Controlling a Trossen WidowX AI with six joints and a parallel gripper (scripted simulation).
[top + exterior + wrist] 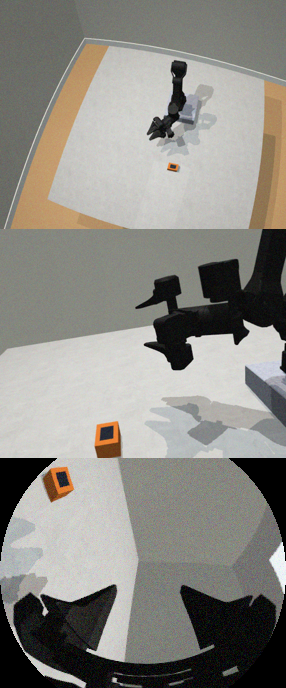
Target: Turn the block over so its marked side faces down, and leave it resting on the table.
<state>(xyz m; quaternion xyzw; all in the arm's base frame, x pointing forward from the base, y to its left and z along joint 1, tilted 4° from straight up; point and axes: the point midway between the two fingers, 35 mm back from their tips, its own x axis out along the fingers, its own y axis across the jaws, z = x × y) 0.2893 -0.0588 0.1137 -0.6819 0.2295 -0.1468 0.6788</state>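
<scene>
The orange block is 180 mm to the left of my gripper tip, 140 mm below it and 80 mm ahead of it.
</scene>
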